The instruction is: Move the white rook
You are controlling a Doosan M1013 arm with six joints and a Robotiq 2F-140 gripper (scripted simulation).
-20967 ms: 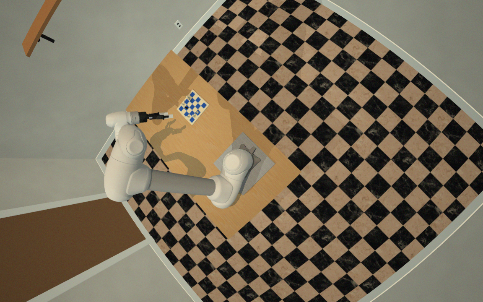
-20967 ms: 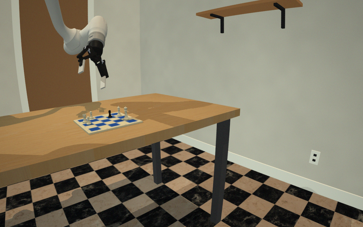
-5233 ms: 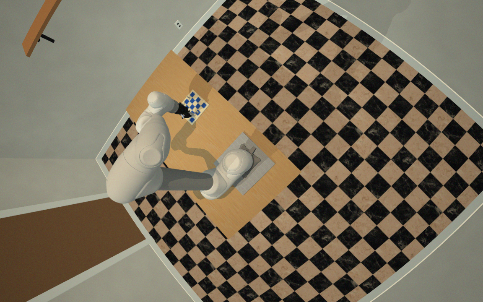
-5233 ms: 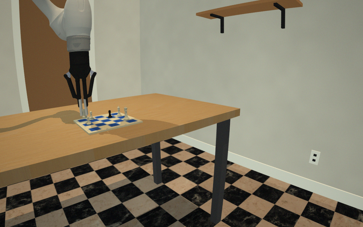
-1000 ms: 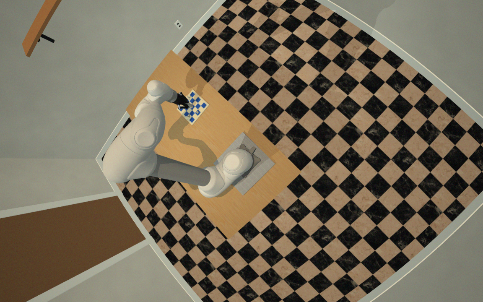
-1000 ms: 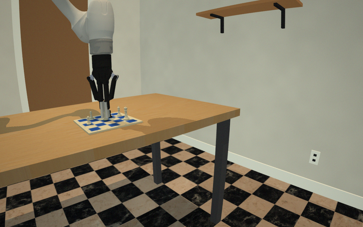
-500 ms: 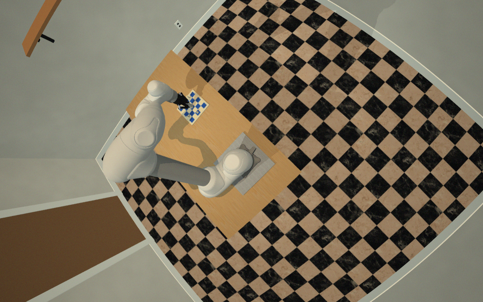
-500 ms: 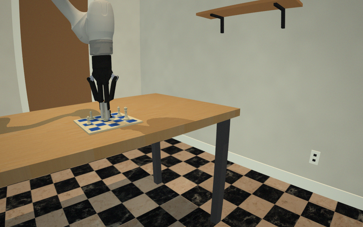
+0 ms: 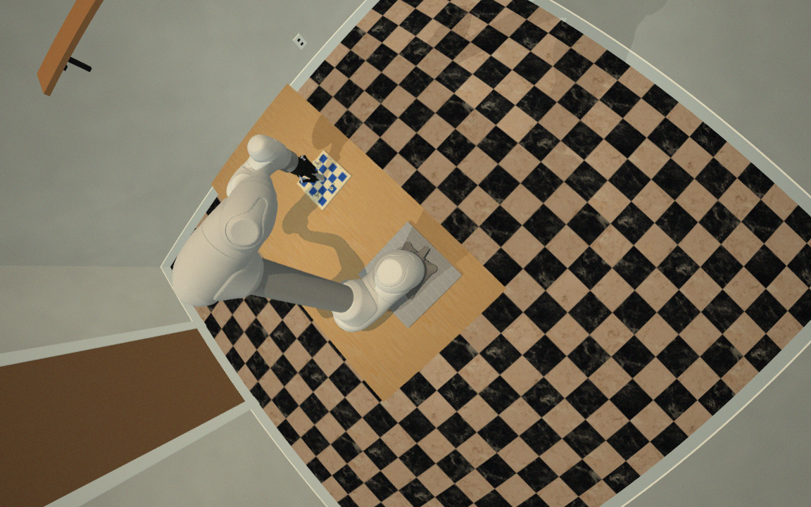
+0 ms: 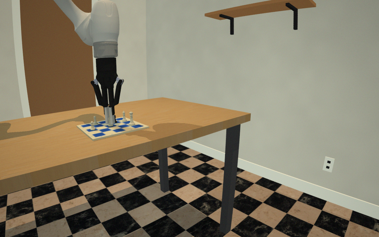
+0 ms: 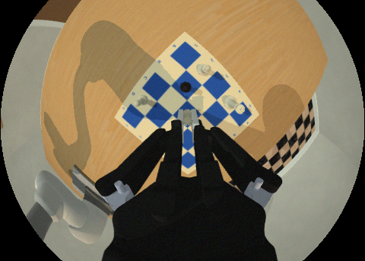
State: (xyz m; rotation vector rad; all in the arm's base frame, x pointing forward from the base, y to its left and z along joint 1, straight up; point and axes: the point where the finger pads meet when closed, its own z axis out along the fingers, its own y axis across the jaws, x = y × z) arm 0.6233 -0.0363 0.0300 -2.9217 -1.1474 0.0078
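Now: the white rook 3 cm below my hand. Round my hand: chessboard: 5 cm below; black pawn: 4 cm to the left, 4 cm ahead, 3 cm below; tall white piece: 7 cm ahead, 4 cm to the right, 2 cm below.
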